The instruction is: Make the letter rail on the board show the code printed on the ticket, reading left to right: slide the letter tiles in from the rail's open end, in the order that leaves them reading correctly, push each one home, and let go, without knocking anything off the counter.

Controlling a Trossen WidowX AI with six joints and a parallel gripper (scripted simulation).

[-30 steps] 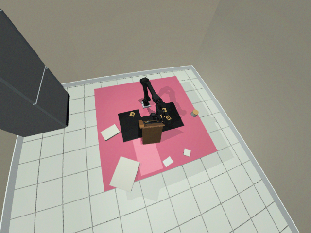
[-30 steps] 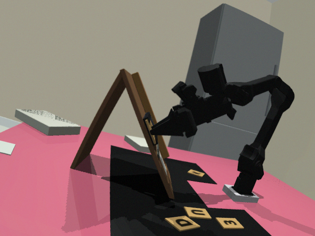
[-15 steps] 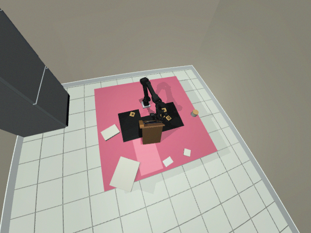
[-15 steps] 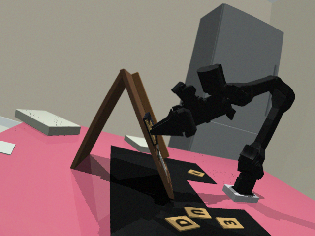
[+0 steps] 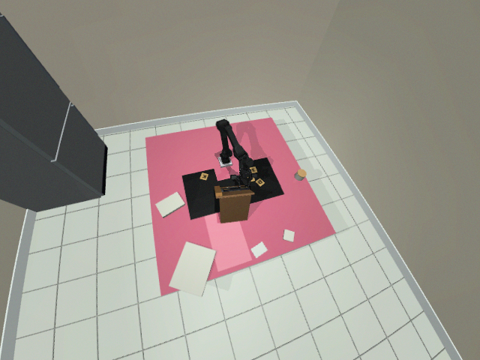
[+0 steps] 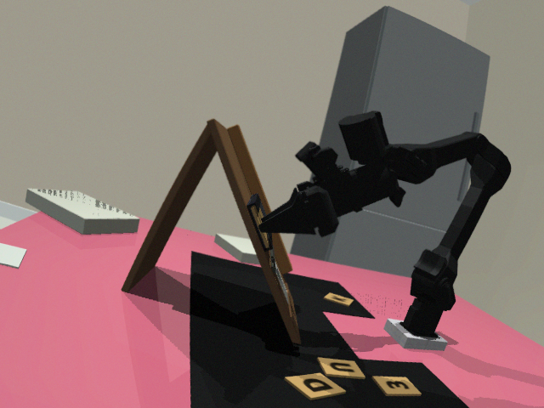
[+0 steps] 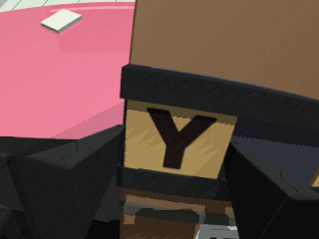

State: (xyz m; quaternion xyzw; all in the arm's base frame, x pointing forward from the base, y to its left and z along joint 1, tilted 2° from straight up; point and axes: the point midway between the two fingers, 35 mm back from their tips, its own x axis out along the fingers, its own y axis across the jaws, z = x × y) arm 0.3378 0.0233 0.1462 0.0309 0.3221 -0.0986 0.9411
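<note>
The white ticket is 80 mm below my gripper tip, 70 mm behind it and 60 mm to the right of it. Also, from my gripper tip: black mat (160 mm below, 160 mm behind, 30 mm to the right).
</note>
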